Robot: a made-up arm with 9 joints. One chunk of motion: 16 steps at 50 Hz.
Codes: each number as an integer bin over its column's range. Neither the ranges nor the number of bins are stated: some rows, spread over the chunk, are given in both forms.
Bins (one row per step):
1: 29 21 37 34 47 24 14 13 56
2: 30 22 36 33 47 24 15 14 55
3: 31 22 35 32 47 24 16 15 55
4: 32 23 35 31 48 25 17 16 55
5: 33 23 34 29 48 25 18 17 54
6: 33 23 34 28 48 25 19 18 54
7: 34 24 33 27 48 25 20 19 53
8: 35 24 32 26 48 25 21 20 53
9: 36 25 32 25 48 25 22 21 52
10: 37 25 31 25 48 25 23 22 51
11: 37 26 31 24 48 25 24 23 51
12: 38 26 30 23 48 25 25 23 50
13: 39 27 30 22 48 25 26 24 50
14: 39 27 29 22 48 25 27 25 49
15: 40 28 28 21 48 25 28 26 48
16: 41 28 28 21 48 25 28 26 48
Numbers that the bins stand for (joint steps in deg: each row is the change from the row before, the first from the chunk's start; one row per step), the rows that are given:
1: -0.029 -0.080 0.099 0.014 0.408 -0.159 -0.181 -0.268 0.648
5: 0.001 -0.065 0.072 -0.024 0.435 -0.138 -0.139 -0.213 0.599
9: 0.024 -0.050 0.054 -0.056 0.435 -0.138 -0.096 -0.157 0.549
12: 0.040 -0.042 0.037 -0.071 0.435 -0.138 -0.064 -0.129 0.500
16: 0.062 -0.027 0.019 -0.087 0.435 -0.138 -0.032 -0.087 0.451
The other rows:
2: -0.021 -0.072 0.090 0.007 0.408 -0.159 -0.170 -0.254 0.623
3: -0.014 -0.072 0.081 -0.001 0.408 -0.159 -0.160 -0.240 0.623
4: -0.006 -0.065 0.081 -0.009 0.435 -0.138 -0.149 -0.227 0.623
6: 0.001 -0.065 0.072 -0.032 0.435 -0.138 -0.128 -0.199 0.599
7: 0.009 -0.057 0.063 -0.040 0.435 -0.138 -0.117 -0.185 0.574
8: 0.017 -0.057 0.054 -0.048 0.435 -0.138 -0.107 -0.171 0.574
10: 0.032 -0.050 0.046 -0.056 0.435 -0.138 -0.085 -0.143 0.525
11: 0.032 -0.042 0.046 -0.063 0.435 -0.138 -0.075 -0.129 0.525
13: 0.047 -0.034 0.037 -0.079 0.435 -0.138 -0.053 -0.115 0.500
14: 0.047 -0.034 0.028 -0.079 0.435 -0.138 -0.043 -0.101 0.476
15: 0.055 -0.027 0.019 -0.087 0.435 -0.138 -0.032 -0.087 0.451

